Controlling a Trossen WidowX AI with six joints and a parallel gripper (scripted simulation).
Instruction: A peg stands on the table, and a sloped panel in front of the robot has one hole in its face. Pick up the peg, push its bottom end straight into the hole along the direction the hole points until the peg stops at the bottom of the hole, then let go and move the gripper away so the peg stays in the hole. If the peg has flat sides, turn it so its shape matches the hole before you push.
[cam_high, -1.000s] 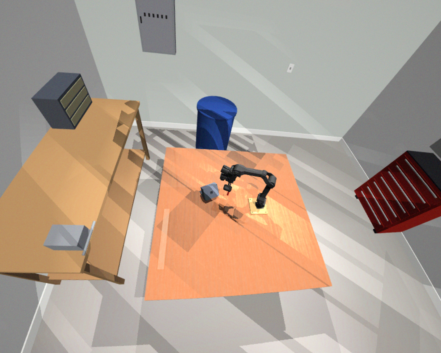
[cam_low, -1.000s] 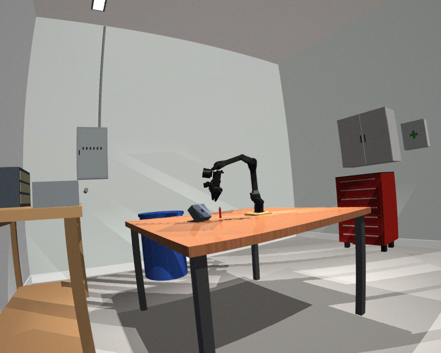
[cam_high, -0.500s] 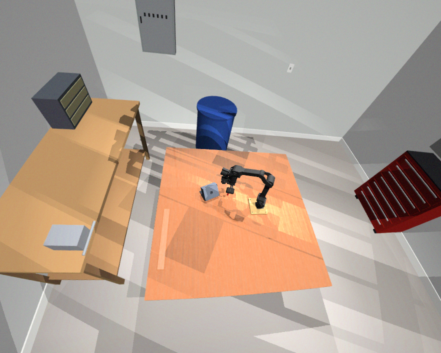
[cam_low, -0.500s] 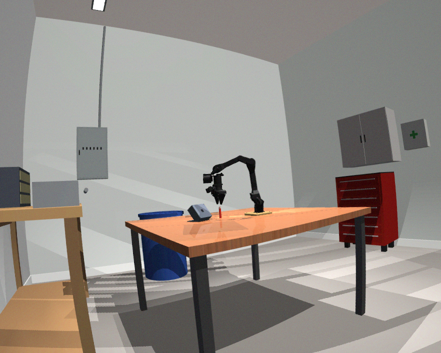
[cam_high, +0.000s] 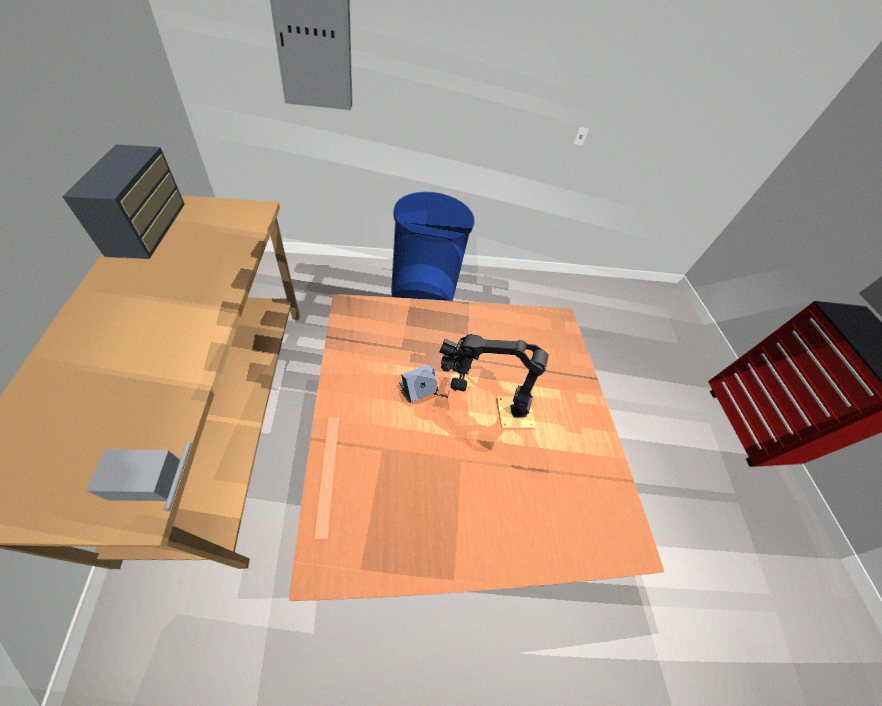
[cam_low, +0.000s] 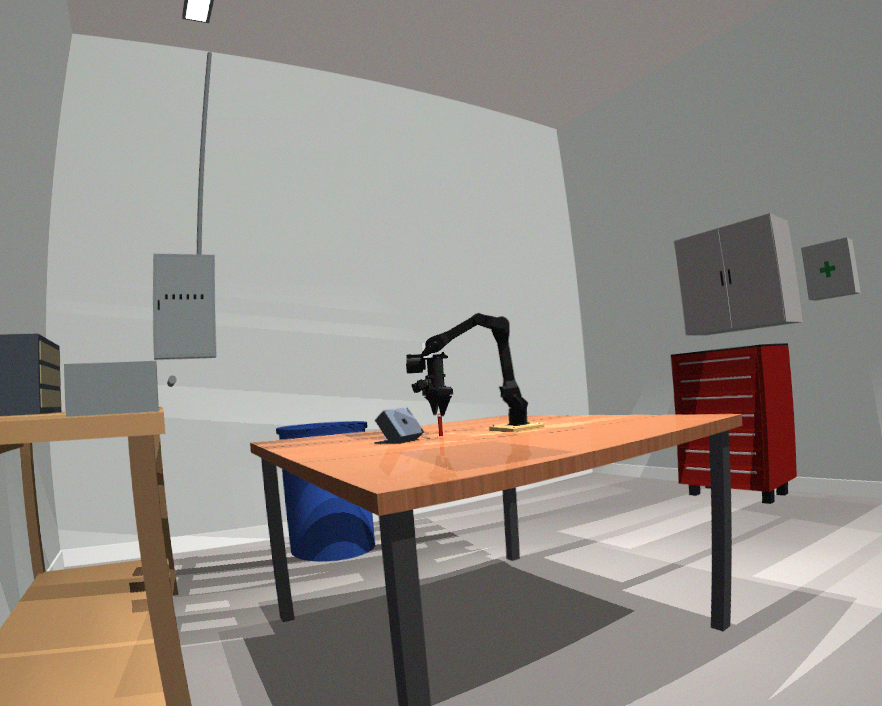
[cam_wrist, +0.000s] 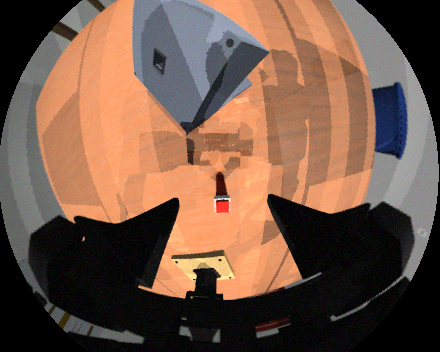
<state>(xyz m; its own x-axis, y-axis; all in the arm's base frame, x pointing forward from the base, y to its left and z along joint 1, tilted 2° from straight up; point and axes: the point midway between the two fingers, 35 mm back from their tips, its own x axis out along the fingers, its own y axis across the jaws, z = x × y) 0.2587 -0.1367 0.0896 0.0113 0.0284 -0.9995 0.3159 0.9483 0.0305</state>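
Right now the red peg is 2 cm below my gripper tip. The rest, counted from my gripper tip: panel 16 cm ahead, 2 cm below, 1 cm to the right.
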